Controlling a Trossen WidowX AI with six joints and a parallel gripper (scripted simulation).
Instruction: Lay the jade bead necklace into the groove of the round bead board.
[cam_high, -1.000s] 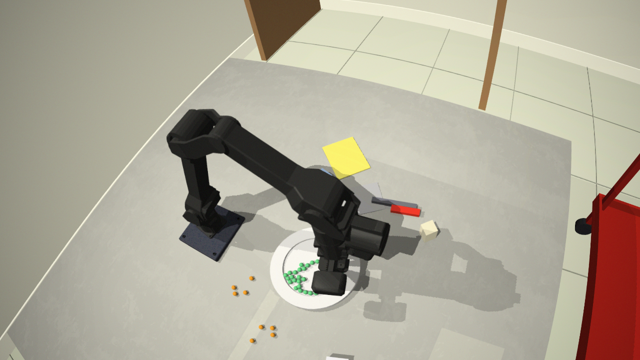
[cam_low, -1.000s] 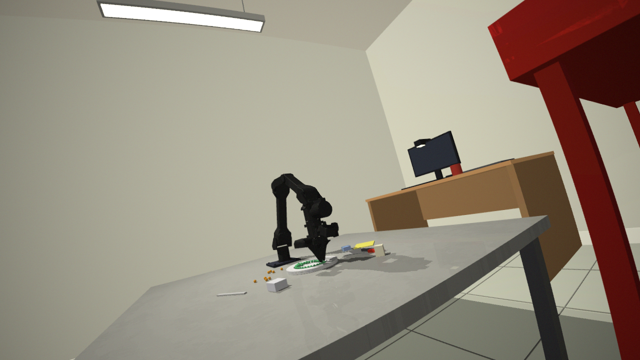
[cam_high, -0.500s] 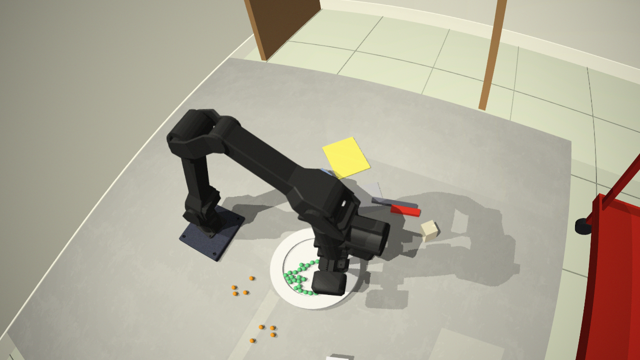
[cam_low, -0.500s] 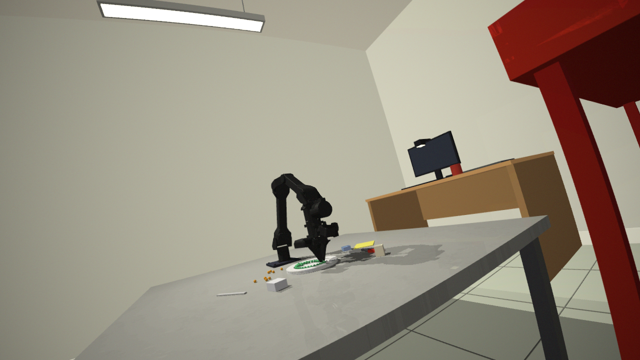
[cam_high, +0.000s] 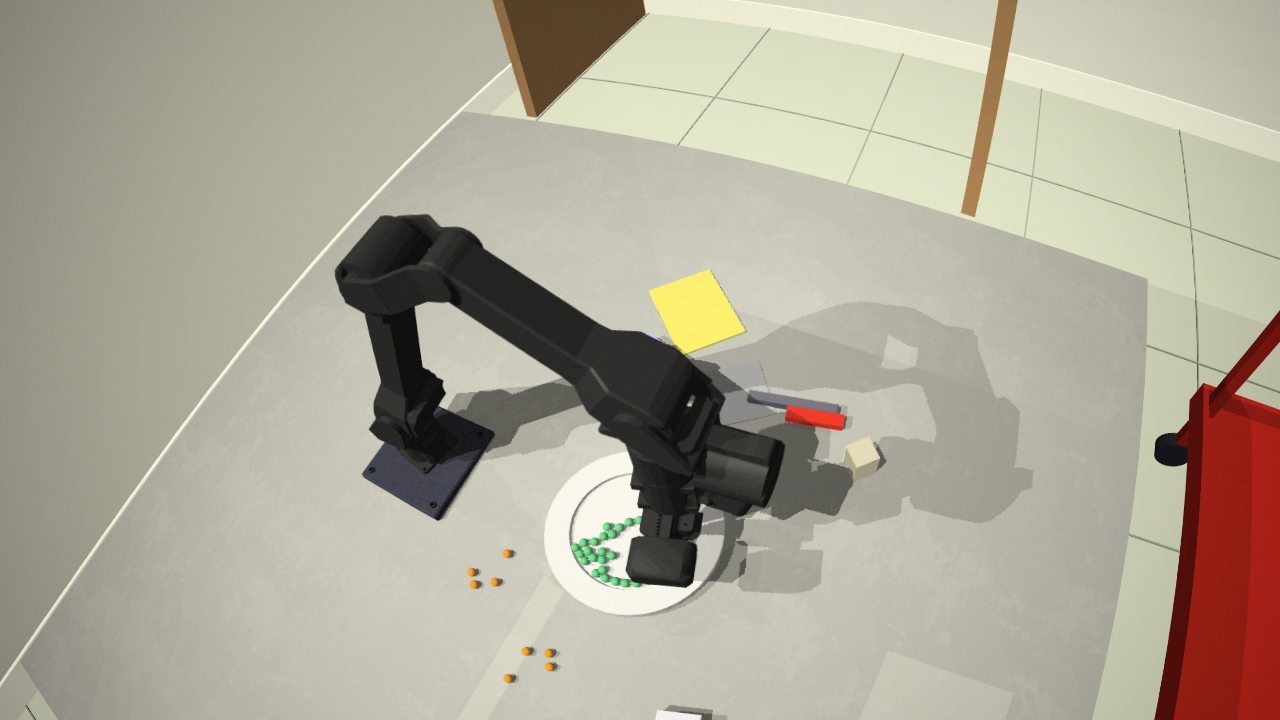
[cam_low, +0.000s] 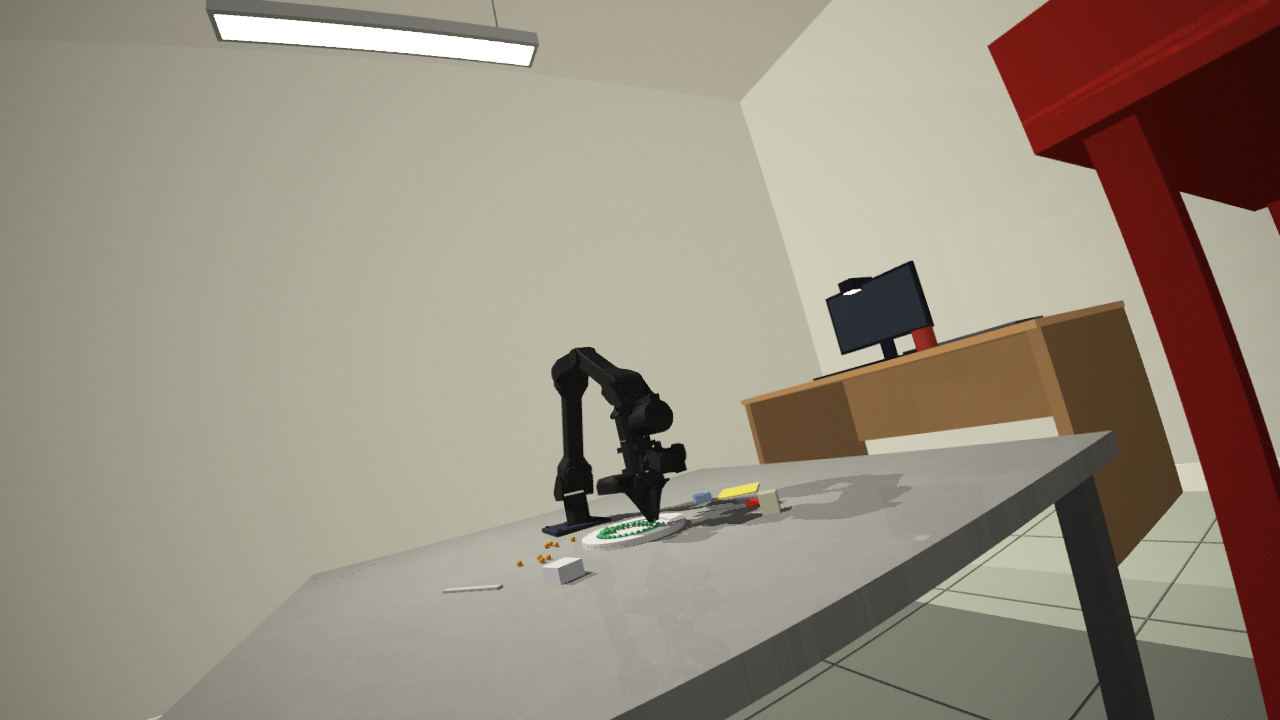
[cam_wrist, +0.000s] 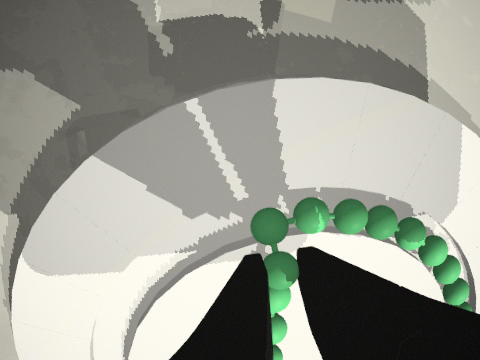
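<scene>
The inner disc is 50 mm behind my gripper tip, 30 mm to the right of it and 10 mm below it. Round my gripper tip: grey sheet: 170 mm to the left, 60 mm behind, 20 mm below; then red bar: 200 mm to the left, 30 mm ahead, 20 mm below; then bead board: 50 mm behind, 30 mm to the right, 20 mm below.
</scene>
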